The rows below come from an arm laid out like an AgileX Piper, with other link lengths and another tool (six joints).
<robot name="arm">
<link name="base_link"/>
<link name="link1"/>
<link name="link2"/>
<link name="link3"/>
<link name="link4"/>
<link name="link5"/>
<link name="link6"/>
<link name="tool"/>
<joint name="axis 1" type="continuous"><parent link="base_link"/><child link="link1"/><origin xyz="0.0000 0.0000 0.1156" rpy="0.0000 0.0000 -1.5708"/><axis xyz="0 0 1"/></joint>
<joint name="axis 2" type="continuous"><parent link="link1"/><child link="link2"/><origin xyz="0.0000 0.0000 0.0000" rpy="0.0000 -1.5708 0.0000"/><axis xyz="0 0 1"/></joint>
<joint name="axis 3" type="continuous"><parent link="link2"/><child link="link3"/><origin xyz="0.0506 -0.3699 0.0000" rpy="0.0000 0.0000 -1.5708"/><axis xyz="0 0 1"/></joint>
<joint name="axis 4" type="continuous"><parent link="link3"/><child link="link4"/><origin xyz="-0.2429 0.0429 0.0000" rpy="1.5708 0.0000 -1.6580"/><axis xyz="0 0 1"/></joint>
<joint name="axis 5" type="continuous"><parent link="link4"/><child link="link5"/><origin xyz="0.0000 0.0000 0.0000" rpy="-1.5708 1.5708 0.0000"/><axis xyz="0 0 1"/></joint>
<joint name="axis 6" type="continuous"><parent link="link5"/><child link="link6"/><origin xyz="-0.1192 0.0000 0.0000" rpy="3.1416 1.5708 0.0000"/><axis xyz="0 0 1"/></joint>
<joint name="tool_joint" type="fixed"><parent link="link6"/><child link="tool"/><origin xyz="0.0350 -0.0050 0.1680" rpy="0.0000 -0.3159 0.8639"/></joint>
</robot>
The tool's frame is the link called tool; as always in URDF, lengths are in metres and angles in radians. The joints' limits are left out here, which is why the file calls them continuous.
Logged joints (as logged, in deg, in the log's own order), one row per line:
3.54 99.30 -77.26 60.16 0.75 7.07
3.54 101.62 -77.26 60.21 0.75 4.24
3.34 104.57 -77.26 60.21 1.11 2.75
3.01 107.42 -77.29 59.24 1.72 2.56
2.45 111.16 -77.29 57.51 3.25 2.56
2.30 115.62 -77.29 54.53 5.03 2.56
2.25 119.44 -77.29 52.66 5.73 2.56
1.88 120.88 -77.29 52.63 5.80 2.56
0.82 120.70 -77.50 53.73 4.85 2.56
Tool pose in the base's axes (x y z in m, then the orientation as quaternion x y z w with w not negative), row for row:
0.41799 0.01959 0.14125 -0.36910 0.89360 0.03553 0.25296
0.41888 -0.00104 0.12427 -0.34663 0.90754 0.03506 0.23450
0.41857 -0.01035 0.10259 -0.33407 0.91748 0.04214 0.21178
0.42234 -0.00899 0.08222 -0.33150 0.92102 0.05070 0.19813
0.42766 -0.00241 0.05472 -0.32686 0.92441 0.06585 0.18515
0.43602 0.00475 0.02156 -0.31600 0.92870 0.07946 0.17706
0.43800 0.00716 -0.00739 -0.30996 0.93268 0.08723 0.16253
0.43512 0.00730 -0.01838 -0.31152 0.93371 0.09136 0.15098
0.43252 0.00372 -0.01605 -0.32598 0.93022 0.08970 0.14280
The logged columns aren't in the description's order. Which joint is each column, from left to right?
Columns, left to right: axis 6, axis 2, axis 3, axis 5, axis 4, axis 1.
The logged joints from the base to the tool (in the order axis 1, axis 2, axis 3, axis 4, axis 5, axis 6), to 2 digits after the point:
7.07 99.30 -77.26 0.75 60.16 3.54
4.24 101.62 -77.26 0.75 60.21 3.54
2.75 104.57 -77.26 1.11 60.21 3.34
2.56 107.42 -77.29 1.72 59.24 3.01
2.56 111.16 -77.29 3.25 57.51 2.45
2.56 115.62 -77.29 5.03 54.53 2.30
2.56 119.44 -77.29 5.73 52.66 2.25
2.56 120.88 -77.29 5.80 52.63 1.88
2.56 120.70 -77.50 4.85 53.73 0.82

